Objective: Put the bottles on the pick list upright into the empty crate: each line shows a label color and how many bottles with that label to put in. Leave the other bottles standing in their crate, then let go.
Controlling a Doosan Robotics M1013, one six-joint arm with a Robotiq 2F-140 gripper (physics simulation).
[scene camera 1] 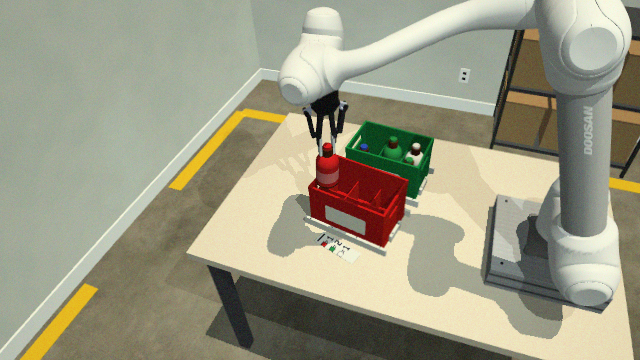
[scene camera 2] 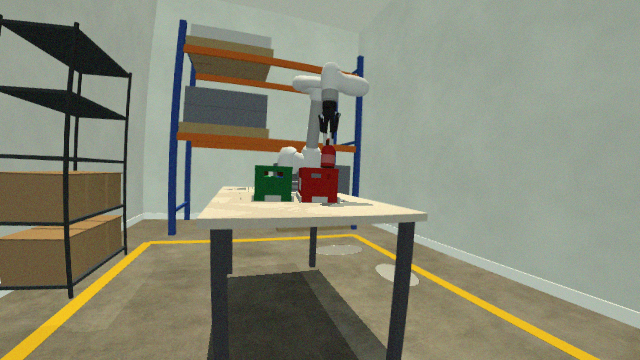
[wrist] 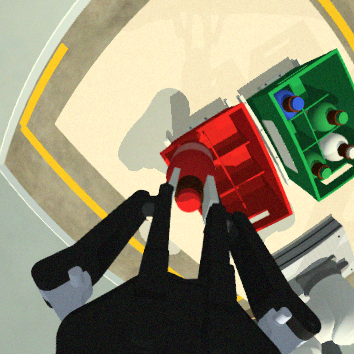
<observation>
In view: my gripper (scene camera 1: 326, 152) and a red bottle (scene camera 1: 327, 166).
The red bottle is seen too in the wrist view (wrist: 193, 157). My gripper also shows in the wrist view (wrist: 191, 180).
</observation>
